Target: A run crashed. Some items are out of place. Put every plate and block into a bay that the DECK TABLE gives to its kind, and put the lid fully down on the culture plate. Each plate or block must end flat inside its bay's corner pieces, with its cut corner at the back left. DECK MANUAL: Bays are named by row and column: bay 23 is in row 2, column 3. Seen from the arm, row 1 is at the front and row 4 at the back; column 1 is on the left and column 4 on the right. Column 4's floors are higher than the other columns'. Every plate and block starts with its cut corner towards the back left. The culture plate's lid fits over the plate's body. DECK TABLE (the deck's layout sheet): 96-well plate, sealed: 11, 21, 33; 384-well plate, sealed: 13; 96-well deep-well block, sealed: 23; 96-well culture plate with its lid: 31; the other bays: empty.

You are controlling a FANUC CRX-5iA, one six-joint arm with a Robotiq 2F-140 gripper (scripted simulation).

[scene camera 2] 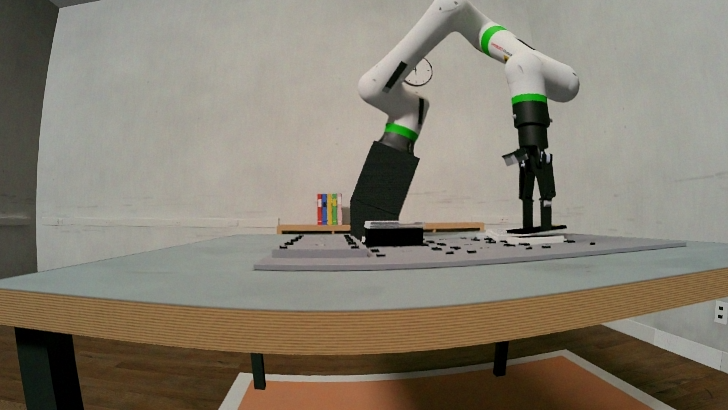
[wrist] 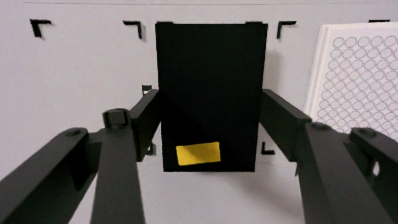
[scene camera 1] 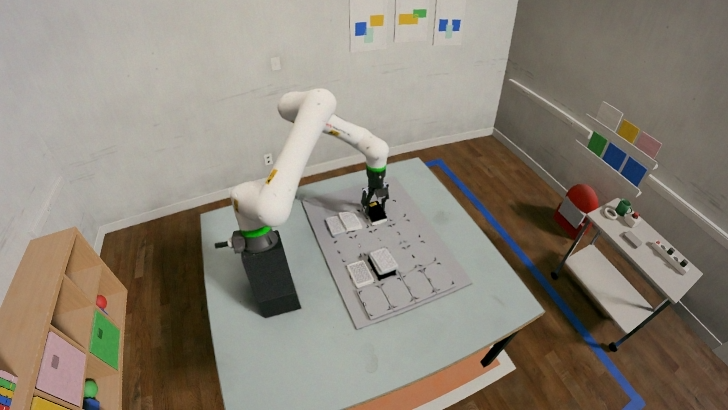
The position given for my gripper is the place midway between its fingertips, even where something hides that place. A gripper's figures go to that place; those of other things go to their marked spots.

Labels:
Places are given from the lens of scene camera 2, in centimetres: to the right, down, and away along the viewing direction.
my gripper (scene camera 2: 536,229): 40, 6, 85
black deep-well block (scene camera 2: 395,237): 7, 7, 89

